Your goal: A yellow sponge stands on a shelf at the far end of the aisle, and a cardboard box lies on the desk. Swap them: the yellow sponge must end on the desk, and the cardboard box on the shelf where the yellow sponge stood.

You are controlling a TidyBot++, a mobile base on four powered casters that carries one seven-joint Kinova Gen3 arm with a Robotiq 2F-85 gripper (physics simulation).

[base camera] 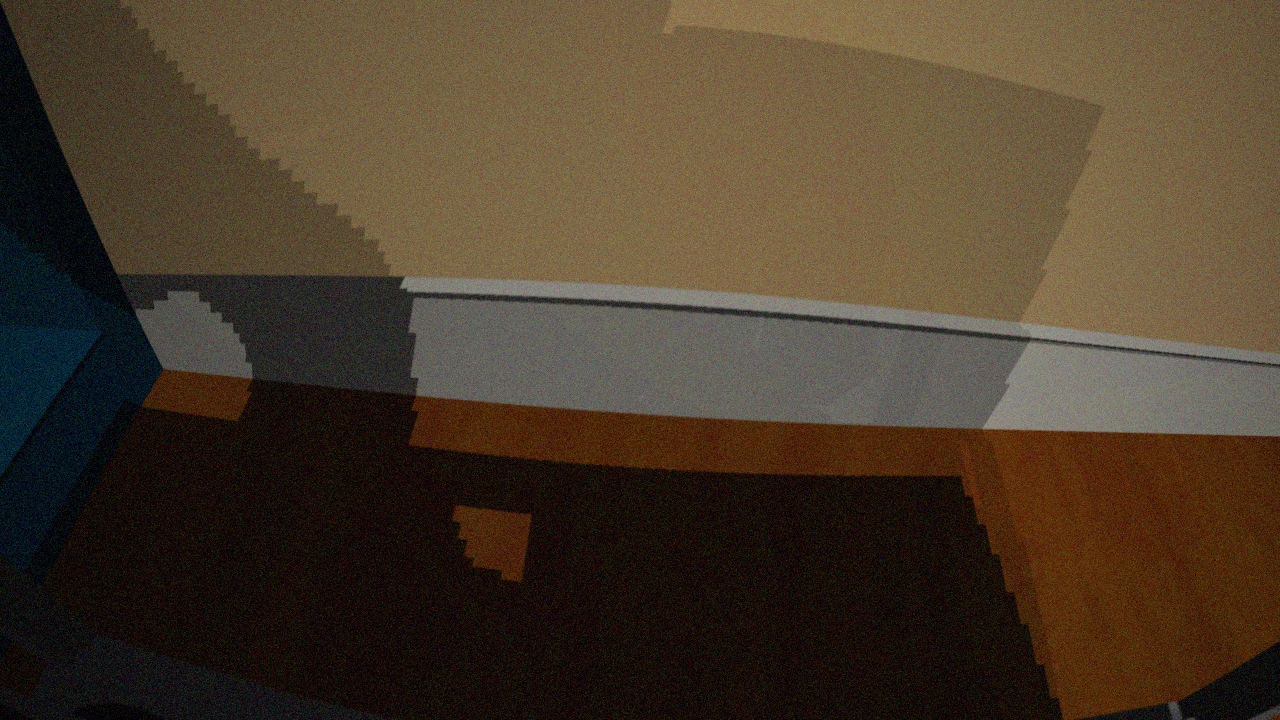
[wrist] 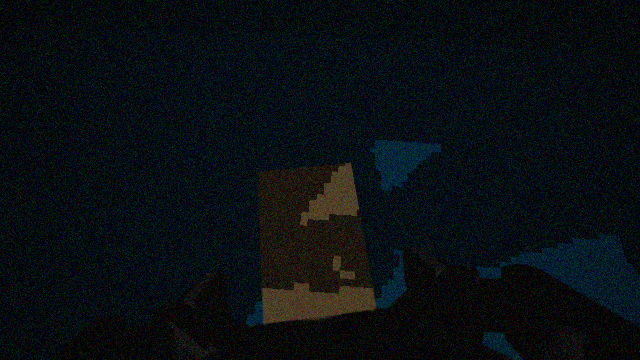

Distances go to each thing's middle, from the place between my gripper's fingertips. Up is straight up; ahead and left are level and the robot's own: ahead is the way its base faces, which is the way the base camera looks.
Right now my hand is 5 cm above the cardboard box point(wrist: 314, 265), 3 cm to the right of it and 1 cm past it.
